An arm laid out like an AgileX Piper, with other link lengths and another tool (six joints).
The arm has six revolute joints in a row. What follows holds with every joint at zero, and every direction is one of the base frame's. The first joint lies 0.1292 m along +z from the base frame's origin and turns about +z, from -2.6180 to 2.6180 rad. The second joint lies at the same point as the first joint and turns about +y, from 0.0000 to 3.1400 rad. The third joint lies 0.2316 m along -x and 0.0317 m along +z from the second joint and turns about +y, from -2.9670 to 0.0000 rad. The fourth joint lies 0.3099 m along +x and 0.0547 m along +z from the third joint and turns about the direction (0.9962, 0, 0.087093), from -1.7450 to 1.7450 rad. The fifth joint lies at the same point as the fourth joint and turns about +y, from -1.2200 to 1.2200 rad. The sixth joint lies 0.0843 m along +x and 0.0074 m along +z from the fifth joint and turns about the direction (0.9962, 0, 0.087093), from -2.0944 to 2.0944 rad. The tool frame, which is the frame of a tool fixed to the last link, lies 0.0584 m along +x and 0.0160 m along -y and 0.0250 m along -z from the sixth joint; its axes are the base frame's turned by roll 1.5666, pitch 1.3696 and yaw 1.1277 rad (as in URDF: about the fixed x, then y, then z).
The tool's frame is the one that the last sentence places.
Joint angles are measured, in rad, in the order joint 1, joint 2, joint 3, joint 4, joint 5, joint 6. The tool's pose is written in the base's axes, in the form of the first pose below.
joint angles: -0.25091, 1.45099, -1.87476, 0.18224, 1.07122, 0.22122
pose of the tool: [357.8, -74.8, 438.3], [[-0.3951, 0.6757, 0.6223], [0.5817, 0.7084, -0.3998], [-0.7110, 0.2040, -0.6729]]
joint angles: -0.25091, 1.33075, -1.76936, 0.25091, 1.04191, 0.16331
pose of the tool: [334.0, -61.2, 446.8], [[-0.3873, 0.6217, 0.6808], [0.5591, 0.7456, -0.3627], [-0.7331, 0.2401, -0.6363]]
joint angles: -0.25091, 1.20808, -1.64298, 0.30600, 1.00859, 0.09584
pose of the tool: [311.2, -50.4, 445.7], [[-0.3837, 0.5732, 0.7240], [0.5274, 0.7796, -0.3378], [-0.7581, 0.2522, -0.6015]]
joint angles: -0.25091, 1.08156, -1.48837, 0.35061, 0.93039, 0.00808
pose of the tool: [293.8, -44.2, 436.9], [[-0.3542, 0.5298, 0.7706], [0.4816, 0.8097, -0.3353], [-0.8016, 0.2524, -0.5420]]
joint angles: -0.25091, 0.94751, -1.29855, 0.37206, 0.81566, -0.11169
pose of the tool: [280.3, -44.7, 417.0], [[-0.3079, 0.5021, 0.8081], [0.4026, 0.8384, -0.3675], [-0.8620, 0.2122, -0.4603]]
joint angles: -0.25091, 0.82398, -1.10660, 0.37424, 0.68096, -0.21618
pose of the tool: [270.6, -49.6, 391.5], [[-0.2483, 0.5019, 0.8285], [0.3234, 0.8492, -0.4175], [-0.9131, 0.1643, -0.3731]]
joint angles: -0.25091, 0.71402, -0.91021, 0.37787, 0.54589, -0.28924
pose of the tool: [263.8, -54.9, 357.0], [[-0.2024, 0.5195, 0.8302], [0.2724, 0.8441, -0.4618], [-0.9407, 0.1327, -0.3123]]
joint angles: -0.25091, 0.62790, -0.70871, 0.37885, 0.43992, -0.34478
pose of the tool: [258.9, -59.8, 307.2], [[-0.2127, 0.5425, 0.8127], [0.2395, 0.8353, -0.4949], [-0.9473, 0.0894, -0.3076]]
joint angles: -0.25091, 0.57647, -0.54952, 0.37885, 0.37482, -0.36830
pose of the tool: [254.0, -62.2, 259.3], [[-0.2531, 0.5607, 0.7884], [0.2359, 0.8261, -0.5118], [-0.9382, 0.0564, -0.3414]]
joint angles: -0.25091, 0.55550, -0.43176, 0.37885, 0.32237, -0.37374
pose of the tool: [249.9, -63.9, 219.4], [[-0.2927, 0.5774, 0.7622], [0.2473, 0.8157, -0.5230], [-0.9237, 0.0354, -0.3815]]
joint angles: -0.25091, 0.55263, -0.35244, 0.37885, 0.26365, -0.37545
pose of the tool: [247.5, -66.2, 192.1], [[-0.3075, 0.5951, 0.7425], [0.2557, 0.8033, -0.5380], [-0.9166, 0.0244, -0.3992]]
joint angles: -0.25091, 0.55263, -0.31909, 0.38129, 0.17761, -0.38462
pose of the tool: [249.3, -71.1, 187.5], [[-0.2602, 0.6169, 0.7428], [0.2438, 0.7863, -0.5677], [-0.9343, 0.0334, -0.3550]]
